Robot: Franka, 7 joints.
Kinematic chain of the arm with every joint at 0, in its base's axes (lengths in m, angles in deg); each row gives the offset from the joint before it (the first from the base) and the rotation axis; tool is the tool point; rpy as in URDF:
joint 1: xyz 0 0 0.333 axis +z
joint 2: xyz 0 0 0 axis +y
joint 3: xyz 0 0 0.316 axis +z
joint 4: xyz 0.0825 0 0 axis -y
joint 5: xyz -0.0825 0 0.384 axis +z
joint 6: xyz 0 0 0 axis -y
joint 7: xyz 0.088 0 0 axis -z
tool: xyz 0 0 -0.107 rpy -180 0 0
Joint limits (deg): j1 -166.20..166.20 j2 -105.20..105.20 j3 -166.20..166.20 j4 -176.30..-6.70 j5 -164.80..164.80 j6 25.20..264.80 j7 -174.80..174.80
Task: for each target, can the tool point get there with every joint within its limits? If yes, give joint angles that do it. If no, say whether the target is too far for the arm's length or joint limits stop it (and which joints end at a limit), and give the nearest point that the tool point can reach.
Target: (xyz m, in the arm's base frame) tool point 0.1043 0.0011 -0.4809
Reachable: no: joint limits stop it (at a limit: joint 2) | nearest point 0.1425 0.0015 -0.3418 | short by 0.144 m
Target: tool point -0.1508 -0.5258 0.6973
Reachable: yes | joints -19.71 5.29 -99.50 -84.97 51.63 82.96 96.07
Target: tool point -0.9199 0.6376 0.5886
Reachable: no: too far | nearest point -0.6874 0.4764 0.5240 | short by 0.290 m
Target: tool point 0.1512 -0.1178 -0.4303
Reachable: no: joint limits stop it (at a limit: joint 2) | nearest point 0.1603 -0.1249 -0.3547 | short by 0.076 m
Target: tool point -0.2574 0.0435 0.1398
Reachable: yes | joints 71.01 66.88 45.75 -154.50 -139.23 185.94 43.96
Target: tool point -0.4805 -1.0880 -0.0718
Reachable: no: too far | nearest point -0.3281 -0.7429 0.0566 | short by 0.398 m
